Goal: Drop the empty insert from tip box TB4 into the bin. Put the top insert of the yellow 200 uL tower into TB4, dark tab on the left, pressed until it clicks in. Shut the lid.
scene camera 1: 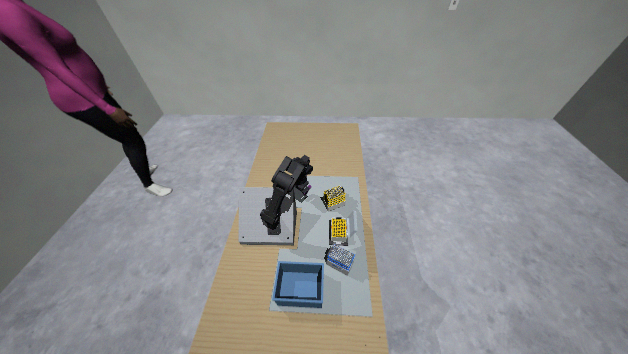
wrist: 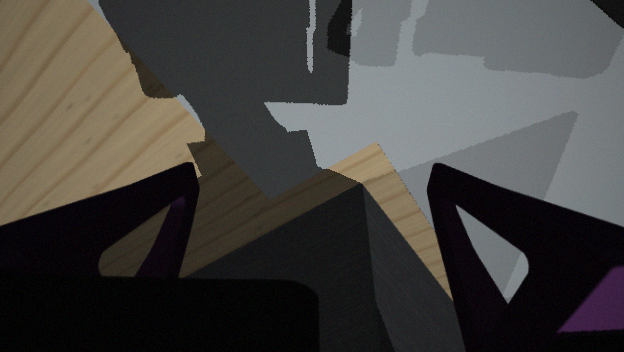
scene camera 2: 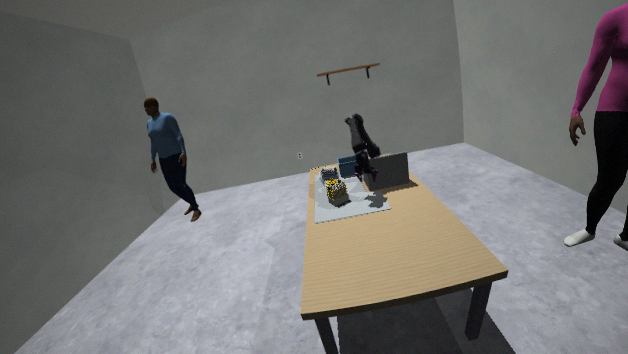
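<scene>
My gripper (scene camera 1: 305,193) (scene camera 2: 366,176) (wrist: 313,175) is open and empty, above the table beside the robot's base plate and to the left of the yellow tower in scene camera 1. The yellow tower (scene camera 1: 334,198) (scene camera 2: 336,191) stands turned on the mat. A tip box, apparently TB4 (scene camera 1: 339,229), holds a yellow perforated insert; a clear lid seems to stand open on its right. No label is readable, and the tab colour is too small to tell. The blue bin (scene camera 1: 299,284) (scene camera 2: 346,167) stands nearer scene camera 1. The tower and tip box do not show in the wrist view.
A blue-and-grey tower (scene camera 1: 341,259) (scene camera 2: 329,174) stands near the tip box and bin. The pale mat (scene camera 1: 350,297) (scene camera 2: 345,213) (wrist: 380,120) lies on the wooden table (scene camera 1: 310,140) (scene camera 2: 395,250) (wrist: 40,100). The raised base plate (scene camera 1: 255,215) (scene camera 2: 393,172) (wrist: 320,240) has a corner below the fingers.
</scene>
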